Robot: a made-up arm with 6 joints.
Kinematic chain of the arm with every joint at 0, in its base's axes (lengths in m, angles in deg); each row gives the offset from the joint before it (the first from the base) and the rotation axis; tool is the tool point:
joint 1: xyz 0 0 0.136 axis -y
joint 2: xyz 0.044 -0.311 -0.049 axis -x
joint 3: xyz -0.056 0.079 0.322 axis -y
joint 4: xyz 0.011 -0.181 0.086 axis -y
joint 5: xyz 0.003 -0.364 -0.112 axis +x
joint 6: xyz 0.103 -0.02 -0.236 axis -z
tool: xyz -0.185 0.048 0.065
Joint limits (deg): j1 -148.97..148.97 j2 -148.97..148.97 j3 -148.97..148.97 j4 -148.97..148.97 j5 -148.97..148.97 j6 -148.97..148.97
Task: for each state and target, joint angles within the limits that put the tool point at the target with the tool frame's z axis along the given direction. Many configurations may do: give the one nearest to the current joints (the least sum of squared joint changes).
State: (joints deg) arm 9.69 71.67 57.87 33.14 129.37 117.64
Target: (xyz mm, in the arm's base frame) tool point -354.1 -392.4 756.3 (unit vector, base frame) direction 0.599 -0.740 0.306
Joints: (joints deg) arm 21.75 32.23 50.18 12.77 138.76 96.62
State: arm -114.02 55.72 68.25 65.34 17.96 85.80
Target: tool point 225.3 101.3 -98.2 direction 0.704 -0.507 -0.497
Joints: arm -148.97 73.93 27.60 100.17 63.95 71.53
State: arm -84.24 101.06 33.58 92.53 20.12 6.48
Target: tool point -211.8 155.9 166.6 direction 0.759 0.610 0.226
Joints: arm -99.09 140.46 26.47 88.82 67.69 41.74
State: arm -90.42 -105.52 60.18 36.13 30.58 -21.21
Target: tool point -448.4 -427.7 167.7 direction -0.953 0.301 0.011
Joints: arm -85.45 -119.92 26.11 -3.96 76.73 11.99
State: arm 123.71 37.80 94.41 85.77 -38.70 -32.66
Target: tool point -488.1 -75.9 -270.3 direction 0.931 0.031 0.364
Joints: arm 138.97 81.39 54.13 48.28 -61.68 -19.03
